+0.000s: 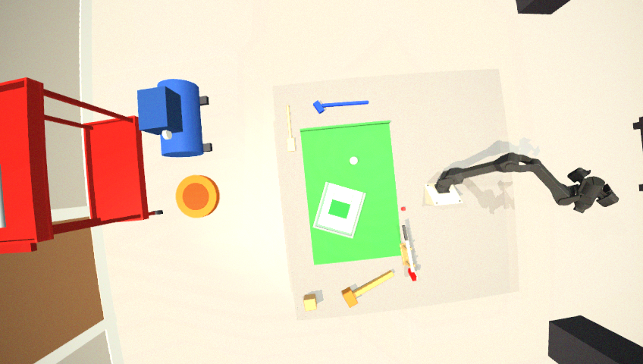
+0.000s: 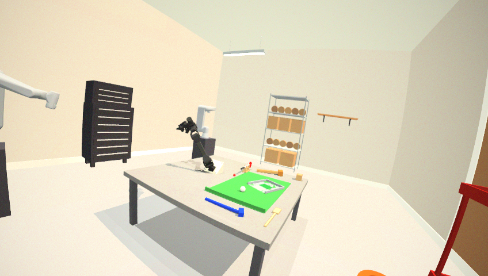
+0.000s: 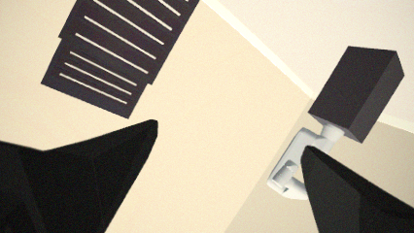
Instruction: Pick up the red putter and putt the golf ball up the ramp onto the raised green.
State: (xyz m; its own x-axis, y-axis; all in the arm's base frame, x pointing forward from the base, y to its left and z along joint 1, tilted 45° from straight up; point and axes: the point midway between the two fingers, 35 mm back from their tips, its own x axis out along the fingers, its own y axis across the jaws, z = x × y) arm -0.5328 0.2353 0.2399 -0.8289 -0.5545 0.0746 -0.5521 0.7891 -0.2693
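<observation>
Now: the red putter 770 mm ahead of my gripper tip, 340 mm to the left of it and 300 mm below it. Round my gripper tip: small wooden stand (770 mm ahead, 360 mm to the left, 330 mm below); small red cube (770 mm ahead, 360 mm below, 110 mm to the left); white golf ball (1020 mm ahead, 340 mm below, 170 mm to the right).
</observation>
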